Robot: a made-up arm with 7 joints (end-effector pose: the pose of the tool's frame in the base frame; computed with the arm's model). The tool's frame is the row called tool. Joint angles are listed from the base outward.
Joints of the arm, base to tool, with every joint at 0 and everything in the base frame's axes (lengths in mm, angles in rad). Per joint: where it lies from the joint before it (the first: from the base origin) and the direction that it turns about. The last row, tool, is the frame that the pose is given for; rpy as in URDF.
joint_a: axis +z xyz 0 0 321.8
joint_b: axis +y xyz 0 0 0
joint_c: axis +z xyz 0 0 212.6
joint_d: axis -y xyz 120.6 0 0
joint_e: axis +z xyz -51.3 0 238.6
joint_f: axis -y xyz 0 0 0
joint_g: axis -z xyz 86.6 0 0
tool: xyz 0 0 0 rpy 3.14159 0 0
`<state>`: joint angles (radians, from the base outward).
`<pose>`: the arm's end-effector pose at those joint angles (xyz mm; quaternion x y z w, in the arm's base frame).
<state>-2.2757 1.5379 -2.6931 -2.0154 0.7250 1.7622 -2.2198</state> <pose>-214.1 27.7 727.2 -0.2582 0.8072 0.4904 0.2031</pose>
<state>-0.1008 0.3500 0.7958 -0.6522 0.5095 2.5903 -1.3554</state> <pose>340.9 84.5 742.4 -0.4359 -0.4435 -0.7804 0.0649</pose>
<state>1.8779 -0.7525 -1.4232 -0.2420 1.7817 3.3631 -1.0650</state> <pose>247.2 -279.4 596.8 -0.0240 0.4652 -0.7112 0.5265</pose>
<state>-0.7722 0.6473 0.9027 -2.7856 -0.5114 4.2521 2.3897</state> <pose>270.2 33.9 307.8 -0.3744 0.6923 0.1367 0.6016</pose>
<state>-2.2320 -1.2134 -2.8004 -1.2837 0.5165 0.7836 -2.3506</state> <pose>120.1 423.5 73.9 0.1707 -0.5754 0.3511 0.7186</pose>
